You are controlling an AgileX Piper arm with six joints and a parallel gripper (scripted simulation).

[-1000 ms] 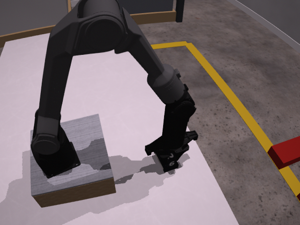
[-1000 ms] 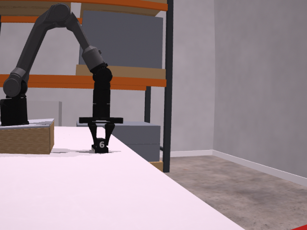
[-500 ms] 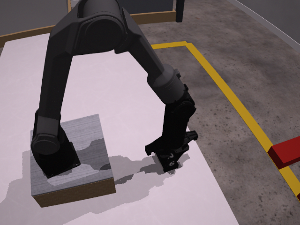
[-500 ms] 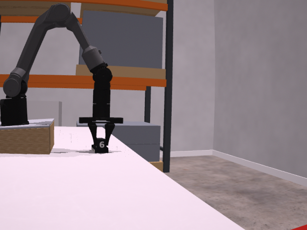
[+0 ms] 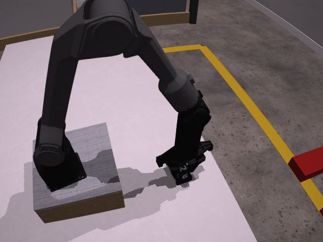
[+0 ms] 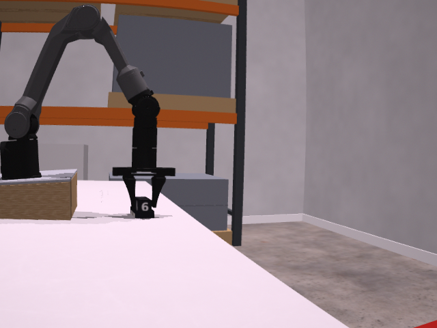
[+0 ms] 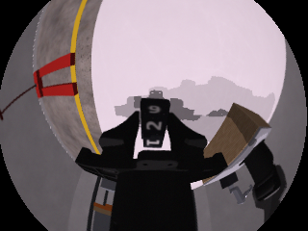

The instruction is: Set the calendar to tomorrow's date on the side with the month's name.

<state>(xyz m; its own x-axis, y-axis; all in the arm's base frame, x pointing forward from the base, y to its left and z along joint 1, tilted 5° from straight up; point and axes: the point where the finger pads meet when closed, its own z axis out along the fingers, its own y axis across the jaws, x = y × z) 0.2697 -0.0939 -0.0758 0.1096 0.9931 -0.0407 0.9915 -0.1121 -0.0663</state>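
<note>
My gripper is now right at the cube. The rest, counted from my hand: black base (20 mm to the left, 20 mm below).
</note>
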